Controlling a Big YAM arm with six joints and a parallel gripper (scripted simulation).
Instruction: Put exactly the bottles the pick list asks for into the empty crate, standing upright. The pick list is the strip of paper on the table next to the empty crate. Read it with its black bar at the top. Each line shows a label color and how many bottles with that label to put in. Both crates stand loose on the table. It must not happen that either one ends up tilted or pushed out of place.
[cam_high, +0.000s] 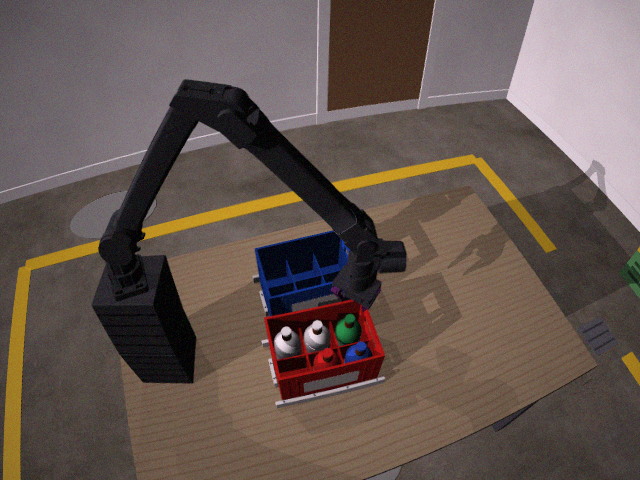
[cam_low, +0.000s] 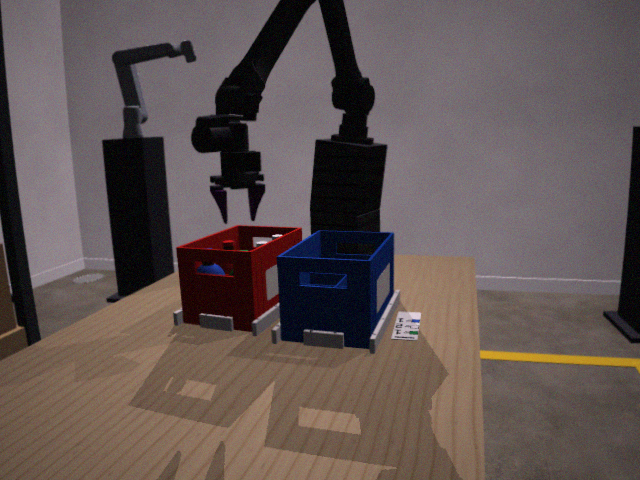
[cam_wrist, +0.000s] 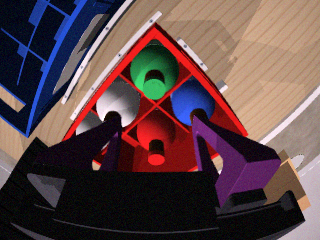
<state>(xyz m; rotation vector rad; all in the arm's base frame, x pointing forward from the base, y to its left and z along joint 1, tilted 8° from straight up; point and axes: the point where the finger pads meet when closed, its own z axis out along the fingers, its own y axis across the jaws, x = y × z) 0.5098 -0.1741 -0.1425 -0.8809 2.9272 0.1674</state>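
Right now the green bottle is 150 mm below my hand. Round my hand: blue bottle (20 mm behind, 90 mm to the right, 150 mm below); red crate (100 mm behind, 30 mm to the right, 150 mm below); red bottle (100 mm behind, 70 mm to the right, 150 mm below).
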